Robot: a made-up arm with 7 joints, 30 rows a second.
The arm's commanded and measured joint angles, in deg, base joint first. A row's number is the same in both.
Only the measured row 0 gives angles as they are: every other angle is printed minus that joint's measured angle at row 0.
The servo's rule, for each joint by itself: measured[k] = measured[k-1] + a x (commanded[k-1-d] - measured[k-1]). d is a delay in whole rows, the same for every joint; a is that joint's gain. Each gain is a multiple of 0.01, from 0.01 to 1. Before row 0 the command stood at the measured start. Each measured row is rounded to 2 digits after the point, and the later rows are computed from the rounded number. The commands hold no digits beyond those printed.
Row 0, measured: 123.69 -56.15 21.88 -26.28 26.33 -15.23 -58.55
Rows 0 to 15, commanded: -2.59 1.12 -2.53 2.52 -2.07 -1.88 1.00; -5.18 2.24 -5.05 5.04 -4.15 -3.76 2.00; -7.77 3.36 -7.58 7.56 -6.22 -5.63 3.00; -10.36 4.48 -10.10 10.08 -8.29 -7.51 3.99; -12.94 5.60 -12.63 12.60 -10.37 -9.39 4.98; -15.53 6.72 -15.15 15.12 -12.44 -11.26 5.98; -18.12 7.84 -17.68 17.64 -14.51 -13.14 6.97; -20.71 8.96 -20.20 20.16 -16.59 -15.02 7.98; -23.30 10.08 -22.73 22.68 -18.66 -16.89 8.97; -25.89 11.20 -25.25 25.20 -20.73 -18.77 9.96; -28.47 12.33 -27.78 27.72 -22.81 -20.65 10.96; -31.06 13.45 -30.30 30.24 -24.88 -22.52 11.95; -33.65 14.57 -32.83 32.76 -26.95 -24.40 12.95; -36.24 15.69 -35.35 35.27 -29.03 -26.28 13.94; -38.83 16.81 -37.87 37.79 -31.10 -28.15 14.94; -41.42 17.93 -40.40 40.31 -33.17 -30.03 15.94
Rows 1 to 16, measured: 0.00 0.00 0.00 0.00 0.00 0.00 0.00; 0.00 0.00 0.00 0.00 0.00 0.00 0.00; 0.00 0.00 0.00 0.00 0.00 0.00 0.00; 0.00 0.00 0.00 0.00 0.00 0.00 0.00; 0.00 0.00 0.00 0.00 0.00 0.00 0.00; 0.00 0.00 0.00 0.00 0.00 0.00 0.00; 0.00 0.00 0.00 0.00 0.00 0.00 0.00; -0.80 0.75 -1.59 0.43 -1.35 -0.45 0.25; -2.16 1.75 -3.77 1.21 -3.17 -1.24 0.69; -3.90 2.83 -6.17 2.29 -5.15 -2.29 1.27; -5.90 3.94 -8.65 3.61 -7.19 -3.54 1.95; -8.08 5.05 -11.16 5.14 -9.26 -4.94 2.71; -10.39 6.17 -13.67 6.84 -11.33 -6.46 3.53; -12.79 7.29 -16.20 8.68 -13.40 -8.06 4.39; -15.25 8.41 -18.72 10.63 -15.47 -9.73 5.29; -17.75 9.53 -21.25 12.68 -17.54 -11.45 6.21
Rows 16 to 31, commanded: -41.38 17.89 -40.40 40.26 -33.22 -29.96 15.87; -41.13 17.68 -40.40 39.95 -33.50 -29.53 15.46; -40.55 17.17 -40.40 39.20 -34.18 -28.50 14.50; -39.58 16.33 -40.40 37.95 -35.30 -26.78 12.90; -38.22 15.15 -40.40 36.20 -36.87 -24.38 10.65; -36.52 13.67 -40.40 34.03 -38.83 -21.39 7.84; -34.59 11.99 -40.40 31.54 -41.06 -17.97 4.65; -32.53 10.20 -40.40 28.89 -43.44 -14.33 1.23; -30.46 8.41 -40.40 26.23 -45.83 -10.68 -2.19; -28.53 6.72 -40.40 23.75 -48.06 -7.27 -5.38; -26.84 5.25 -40.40 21.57 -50.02 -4.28 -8.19; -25.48 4.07 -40.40 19.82 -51.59 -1.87 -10.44; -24.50 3.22 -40.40 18.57 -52.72 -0.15 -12.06; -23.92 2.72 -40.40 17.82 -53.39 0.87 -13.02; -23.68 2.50 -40.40 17.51 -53.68 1.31 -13.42; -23.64 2.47 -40.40 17.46 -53.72 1.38 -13.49
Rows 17 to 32, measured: -20.27 10.65 -23.77 14.81 -19.61 -13.21 7.15; -22.81 11.78 -26.30 17.00 -21.69 -15.00 8.10; -25.37 12.90 -28.82 19.25 -23.76 -16.80 9.06; -27.94 14.02 -31.35 21.55 -25.83 -18.62 10.03; -30.51 15.14 -33.87 23.88 -27.91 -20.46 11.01; -33.09 16.26 -36.39 26.24 -29.98 -22.31 11.99; -35.67 17.38 -38.92 28.63 -32.05 -24.16 12.98; -37.44 17.72 -39.85 30.61 -32.81 -25.55 13.70; -38.58 17.69 -40.20 32.20 -33.26 -26.51 14.14; -39.19 17.34 -40.33 33.39 -33.86 -26.99 14.23; -39.31 16.66 -40.37 34.17 -34.80 -26.94 13.90; -38.97 15.65 -40.39 34.52 -36.15 -26.33 13.09; -38.21 14.32 -40.40 34.44 -37.89 -25.14 11.78; -37.09 12.76 -40.40 33.95 -39.95 -23.42 10.00; -35.68 11.04 -40.40 33.09 -42.22 -21.24 7.81; -34.06 9.28 -40.40 31.92 -44.57 -18.71 5.31
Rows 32 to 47, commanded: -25.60 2.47 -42.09 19.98 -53.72 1.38 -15.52; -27.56 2.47 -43.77 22.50 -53.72 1.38 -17.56; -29.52 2.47 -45.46 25.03 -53.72 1.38 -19.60; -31.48 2.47 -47.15 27.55 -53.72 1.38 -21.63; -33.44 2.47 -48.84 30.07 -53.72 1.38 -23.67; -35.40 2.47 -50.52 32.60 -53.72 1.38 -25.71; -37.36 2.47 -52.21 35.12 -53.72 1.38 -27.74; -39.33 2.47 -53.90 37.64 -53.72 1.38 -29.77; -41.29 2.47 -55.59 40.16 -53.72 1.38 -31.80; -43.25 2.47 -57.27 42.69 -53.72 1.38 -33.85; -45.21 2.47 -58.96 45.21 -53.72 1.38 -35.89; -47.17 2.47 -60.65 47.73 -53.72 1.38 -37.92; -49.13 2.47 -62.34 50.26 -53.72 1.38 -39.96; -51.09 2.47 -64.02 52.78 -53.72 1.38 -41.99; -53.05 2.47 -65.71 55.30 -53.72 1.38 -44.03; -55.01 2.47 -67.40 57.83 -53.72 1.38 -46.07
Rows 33 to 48, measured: -32.35 7.56 -40.40 30.53 -46.84 -15.96 2.64; -30.64 6.01 -40.40 29.01 -48.91 -13.16 -0.07; -29.04 4.71 -40.40 27.45 -50.65 -10.45 -2.66; -27.63 3.71 -40.40 25.94 -52.00 -7.98 -5.01; -26.48 3.05 -40.40 24.56 -52.90 -5.86 -7.01; -25.61 2.68 -40.40 23.36 -53.41 -4.14 -8.61; -25.00 2.54 -40.40 22.36 -53.61 -2.82 -9.83; -25.19 2.49 -41.46 21.96 -53.68 -1.81 -11.25; -25.92 2.48 -42.92 22.05 -53.71 -1.04 -12.83; -27.04 2.47 -44.52 22.56 -53.72 -0.46 -14.52; -28.42 2.47 -46.18 23.41 -53.72 -0.02 -16.30; -29.98 2.47 -47.86 24.54 -53.72 0.32 -18.14; -31.66 2.47 -49.54 25.91 -53.72 0.57 -20.03; -33.43 2.47 -51.22 27.48 -53.72 0.76 -21.96; -35.26 2.47 -52.91 29.21 -53.72 0.91 -23.91; -37.13 2.47 -54.60 31.07 -53.72 1.02 -25.88
